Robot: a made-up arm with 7 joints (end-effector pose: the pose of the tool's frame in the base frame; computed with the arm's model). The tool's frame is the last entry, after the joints. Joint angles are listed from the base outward.
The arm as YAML. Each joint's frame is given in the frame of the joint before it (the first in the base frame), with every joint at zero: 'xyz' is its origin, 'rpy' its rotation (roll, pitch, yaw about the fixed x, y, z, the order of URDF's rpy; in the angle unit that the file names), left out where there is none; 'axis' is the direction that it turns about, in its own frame. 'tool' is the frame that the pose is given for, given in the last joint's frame.
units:
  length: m
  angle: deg
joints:
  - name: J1
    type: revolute
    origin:
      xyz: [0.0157, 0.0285, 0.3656]
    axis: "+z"
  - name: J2
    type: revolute
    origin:
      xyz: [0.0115, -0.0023, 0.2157]
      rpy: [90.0, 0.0, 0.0]
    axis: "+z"
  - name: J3
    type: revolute
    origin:
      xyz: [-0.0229, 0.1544, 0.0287]
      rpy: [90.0, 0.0, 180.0]
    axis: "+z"
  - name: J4
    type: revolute
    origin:
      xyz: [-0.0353, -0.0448, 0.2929]
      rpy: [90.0, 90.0, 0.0]
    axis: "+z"
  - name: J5
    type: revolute
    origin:
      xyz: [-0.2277, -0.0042, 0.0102]
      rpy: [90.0, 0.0, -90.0]
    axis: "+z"
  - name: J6
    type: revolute
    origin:
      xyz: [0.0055, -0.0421, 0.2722]
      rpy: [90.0, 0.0, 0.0]
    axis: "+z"
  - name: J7
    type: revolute
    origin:
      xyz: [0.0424, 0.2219, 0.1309]
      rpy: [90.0, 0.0, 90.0]
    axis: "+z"
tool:
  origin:
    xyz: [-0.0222, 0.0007, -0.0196]
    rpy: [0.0, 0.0, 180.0]
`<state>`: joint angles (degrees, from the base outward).
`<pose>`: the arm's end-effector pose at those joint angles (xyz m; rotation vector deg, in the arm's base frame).
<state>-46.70 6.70 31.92 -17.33 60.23 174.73 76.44</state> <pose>-0.0290 0.0135 1.3390 -51.14 -103.55 103.84</pose>
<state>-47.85 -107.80 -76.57 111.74 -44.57 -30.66 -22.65</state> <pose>-0.3508 -0.6293 0.5381 -30.10 15.70 -12.63</pose>
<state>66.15 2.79 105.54 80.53 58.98 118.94 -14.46</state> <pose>-0.3998 0.2427 1.0359 69.08 -61.22 -139.45</pose>
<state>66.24 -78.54 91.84 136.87 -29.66 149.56 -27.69</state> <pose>-0.1900 0.4877 0.6360 77.21 -45.15 -149.53</pose>
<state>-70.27 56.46 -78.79 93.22 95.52 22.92 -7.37</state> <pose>-0.7051 -0.1244 0.8191 31.33 -5.69 13.14</pose>
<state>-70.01 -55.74 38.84 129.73 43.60 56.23 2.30</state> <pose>0.2665 -0.2094 0.2013 -94.05 -104.11 -72.51</pose>
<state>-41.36 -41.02 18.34 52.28 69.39 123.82 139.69</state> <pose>0.5004 -0.5199 0.7818 72.44 -89.22 120.15</pose>
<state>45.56 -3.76 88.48 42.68 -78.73 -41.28 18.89</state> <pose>-0.0895 0.4025 1.5734 -61.10 114.20 -10.83</pose>
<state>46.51 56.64 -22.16 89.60 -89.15 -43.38 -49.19</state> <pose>0.1496 -0.3938 1.3938 19.33 -162.07 58.13</pose>
